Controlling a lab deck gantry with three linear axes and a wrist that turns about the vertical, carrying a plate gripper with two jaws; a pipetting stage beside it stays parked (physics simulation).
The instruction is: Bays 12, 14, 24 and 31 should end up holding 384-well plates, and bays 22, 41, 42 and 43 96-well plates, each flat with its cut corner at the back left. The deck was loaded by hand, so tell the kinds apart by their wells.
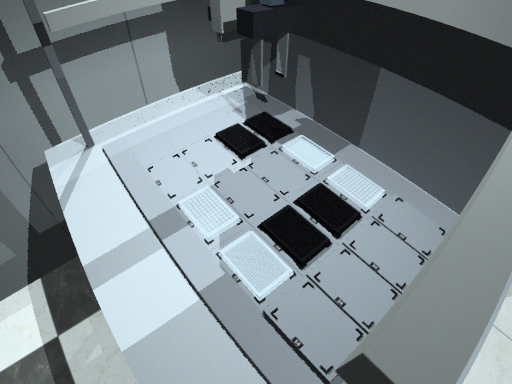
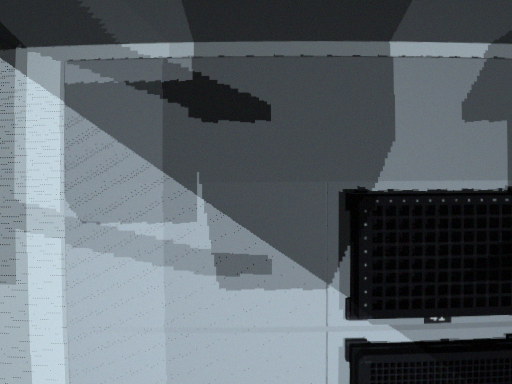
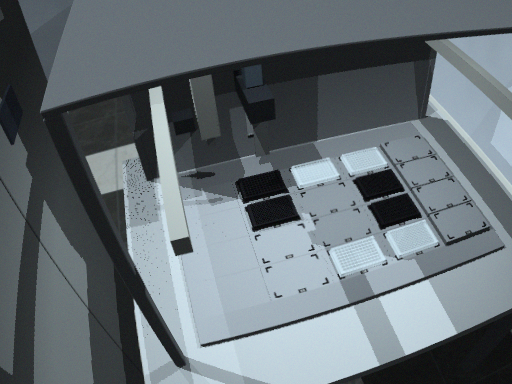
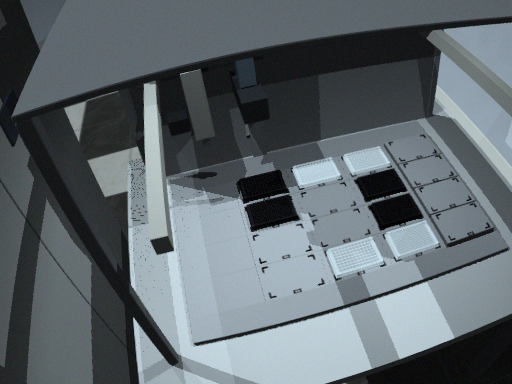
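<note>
A black 96-well plate lies in bay 41. A black 384-well plate lies in bay 31. White 96-well plates lie flat in bays 42, 43 and 12. A white 384-well plate lies in bay 13. Black plates lie in bays 33 and 23; 33's wells are hard to tell. Bays 14, 22 and 24 hold no plate. My gripper is open and empty, raised near the back left beyond bay 41. Cut corners are hard to make out.
The pale pipetting stage stands left of the gripper. A pale beam hangs over the left side. Bays 11, 21, 32, 34 and 44 hold no plate. A dark wall runs behind the deck.
</note>
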